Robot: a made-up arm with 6 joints. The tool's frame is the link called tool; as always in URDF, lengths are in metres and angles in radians. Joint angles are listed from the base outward. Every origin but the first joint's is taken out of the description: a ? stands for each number. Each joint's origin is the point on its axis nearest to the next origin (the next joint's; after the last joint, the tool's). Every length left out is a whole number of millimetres.
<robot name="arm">
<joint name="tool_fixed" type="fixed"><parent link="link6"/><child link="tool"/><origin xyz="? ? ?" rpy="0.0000 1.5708 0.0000"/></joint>
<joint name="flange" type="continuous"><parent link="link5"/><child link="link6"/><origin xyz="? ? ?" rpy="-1.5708 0.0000 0.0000"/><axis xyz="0 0 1"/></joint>
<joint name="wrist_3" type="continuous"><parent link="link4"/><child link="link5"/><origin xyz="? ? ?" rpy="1.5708 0.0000 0.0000"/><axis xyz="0 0 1"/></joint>
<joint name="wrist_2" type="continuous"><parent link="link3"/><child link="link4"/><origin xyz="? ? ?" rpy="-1.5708 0.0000 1.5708"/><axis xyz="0 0 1"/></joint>
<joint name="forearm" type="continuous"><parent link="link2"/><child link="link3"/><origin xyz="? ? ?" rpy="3.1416 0.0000 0.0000"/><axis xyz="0 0 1"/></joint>
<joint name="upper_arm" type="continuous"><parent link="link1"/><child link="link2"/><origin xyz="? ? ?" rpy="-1.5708 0.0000 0.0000"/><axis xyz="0 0 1"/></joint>
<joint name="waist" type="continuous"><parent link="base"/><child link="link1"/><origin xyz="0.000 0.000 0.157"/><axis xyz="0 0 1"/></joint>
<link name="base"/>
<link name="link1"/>
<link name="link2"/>
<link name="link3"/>
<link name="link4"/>
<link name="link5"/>
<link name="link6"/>
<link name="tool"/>
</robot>
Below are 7 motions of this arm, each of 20 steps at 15 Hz.
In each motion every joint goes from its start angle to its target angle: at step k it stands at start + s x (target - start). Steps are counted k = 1, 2, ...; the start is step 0. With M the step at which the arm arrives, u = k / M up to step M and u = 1 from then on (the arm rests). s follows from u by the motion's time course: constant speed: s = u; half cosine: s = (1 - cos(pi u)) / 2; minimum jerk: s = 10 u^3 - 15 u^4 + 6 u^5.
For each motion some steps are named. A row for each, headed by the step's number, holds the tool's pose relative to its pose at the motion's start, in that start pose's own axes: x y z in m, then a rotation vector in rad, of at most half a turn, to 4 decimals.
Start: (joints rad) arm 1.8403 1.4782 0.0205 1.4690 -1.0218 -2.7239
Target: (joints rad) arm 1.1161 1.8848 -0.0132 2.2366 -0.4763 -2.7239
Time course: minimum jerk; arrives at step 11
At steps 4, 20:
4: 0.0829 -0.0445 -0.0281 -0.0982 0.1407 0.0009
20: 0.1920 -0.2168 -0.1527 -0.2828 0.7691 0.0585

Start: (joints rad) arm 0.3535 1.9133 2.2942 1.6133 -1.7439 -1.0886
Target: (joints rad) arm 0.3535 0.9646 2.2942 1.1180 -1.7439 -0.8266
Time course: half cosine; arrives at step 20
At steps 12, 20:
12: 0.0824 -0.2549 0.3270 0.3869 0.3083 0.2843
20: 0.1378 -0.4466 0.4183 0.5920 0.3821 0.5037

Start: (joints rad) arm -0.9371 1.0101 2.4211 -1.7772 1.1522 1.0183
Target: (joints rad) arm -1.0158 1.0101 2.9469 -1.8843 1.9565 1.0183
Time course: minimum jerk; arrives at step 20
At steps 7, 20:
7: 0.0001 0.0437 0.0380 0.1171 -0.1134 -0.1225
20: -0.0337 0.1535 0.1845 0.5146 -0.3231 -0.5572

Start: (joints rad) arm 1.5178 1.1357 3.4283 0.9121 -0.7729 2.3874
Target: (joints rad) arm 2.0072 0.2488 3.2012 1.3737 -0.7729 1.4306
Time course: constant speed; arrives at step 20
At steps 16, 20:
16: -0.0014 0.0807 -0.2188 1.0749 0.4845 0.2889
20: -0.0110 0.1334 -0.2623 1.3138 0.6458 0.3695

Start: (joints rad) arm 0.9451 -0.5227 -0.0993 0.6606 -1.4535 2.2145
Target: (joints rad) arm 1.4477 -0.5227 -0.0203 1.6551 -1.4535 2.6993
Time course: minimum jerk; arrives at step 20
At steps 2, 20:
2: -0.0019 -0.0009 0.0001 -0.0076 0.0069 0.0015
20: -0.2103 -0.0494 0.0838 -0.6532 0.8296 0.2873

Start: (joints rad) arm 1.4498 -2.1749 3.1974 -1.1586 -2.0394 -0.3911
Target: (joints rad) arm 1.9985 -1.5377 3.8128 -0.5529 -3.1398 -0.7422
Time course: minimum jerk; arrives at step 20
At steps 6, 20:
6: -0.0130 -0.0127 -0.0395 0.1289 0.1465 -0.2356
20: -0.1123 0.0417 -0.2530 1.1131 0.6681 -1.3738

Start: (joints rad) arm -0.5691 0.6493 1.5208 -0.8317 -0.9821 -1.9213
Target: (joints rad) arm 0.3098 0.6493 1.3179 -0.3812 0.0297 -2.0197
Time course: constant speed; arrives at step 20
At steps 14, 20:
14: 0.1861 -0.2304 -0.1525 0.0293 0.3814 0.2031
20: 0.2123 -0.3475 -0.2426 0.0679 0.5963 0.2770

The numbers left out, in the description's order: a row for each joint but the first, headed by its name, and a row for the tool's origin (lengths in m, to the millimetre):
tool: 0.000 0.000 0.000
flange: 0.000 0.000 0.000
wrist_3: 0.000 -0.159 0.000
wrist_2: 0.438 0.000 0.000
forearm: 0.000 -0.340 0.000
upper_arm: 0.000 0.000 0.000

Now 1 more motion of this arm.
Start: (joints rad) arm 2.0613 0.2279 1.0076 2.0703 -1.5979 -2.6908
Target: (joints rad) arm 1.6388 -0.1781 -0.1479 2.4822 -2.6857 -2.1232
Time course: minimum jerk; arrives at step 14
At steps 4, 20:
4: -0.0092 -0.0345 -0.0210 -0.1875 -0.1781 0.0317
20: -0.0299 -0.3299 -0.0111 -0.8980 -1.2794 0.1598

